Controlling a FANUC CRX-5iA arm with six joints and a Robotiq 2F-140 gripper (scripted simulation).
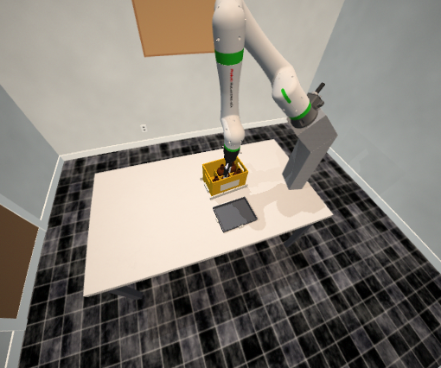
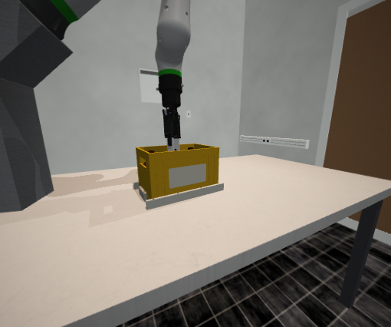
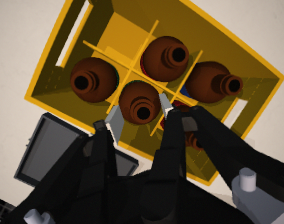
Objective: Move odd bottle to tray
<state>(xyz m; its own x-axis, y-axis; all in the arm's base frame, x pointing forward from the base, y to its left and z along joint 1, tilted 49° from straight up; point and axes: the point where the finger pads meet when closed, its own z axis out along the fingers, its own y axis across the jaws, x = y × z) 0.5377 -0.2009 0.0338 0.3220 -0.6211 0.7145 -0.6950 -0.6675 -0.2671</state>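
Right now my hand is 8 cm above the brown bottle. The rest, counted from my hand: crate: 9 cm below, 4 cm to the right, 2 cm behind; then dark grey tray: 21 cm to the left, 16 cm below, 10 cm ahead.
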